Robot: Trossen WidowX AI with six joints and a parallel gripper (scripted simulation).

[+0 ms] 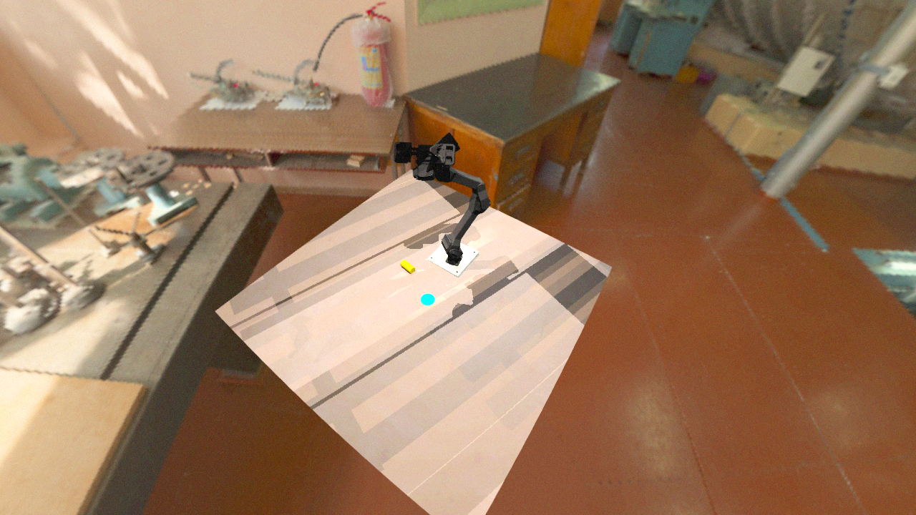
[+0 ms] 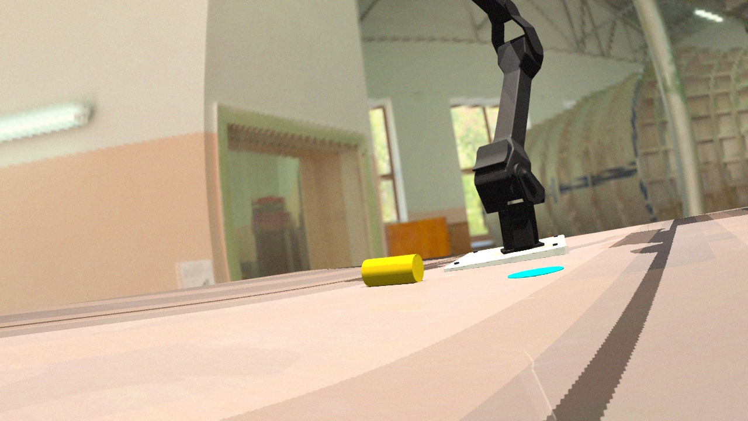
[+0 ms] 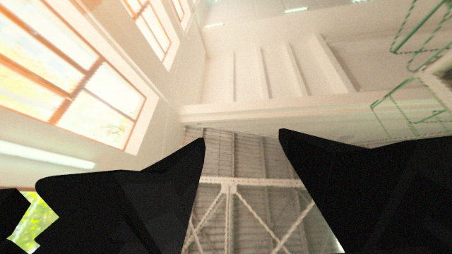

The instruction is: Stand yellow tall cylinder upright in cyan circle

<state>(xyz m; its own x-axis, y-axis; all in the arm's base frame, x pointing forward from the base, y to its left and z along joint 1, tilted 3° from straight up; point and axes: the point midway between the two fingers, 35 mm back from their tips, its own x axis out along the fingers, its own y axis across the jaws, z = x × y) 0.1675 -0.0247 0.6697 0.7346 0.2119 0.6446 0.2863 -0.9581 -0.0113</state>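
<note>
Now: the yellow cylinder 68 cm below my gripper tip, 13 cm to the right of it and 8 cm behind it. The rest, counted from my gripper tip: cyan circle: 70 cm below, 3 cm to the left, 3 cm ahead.
</note>
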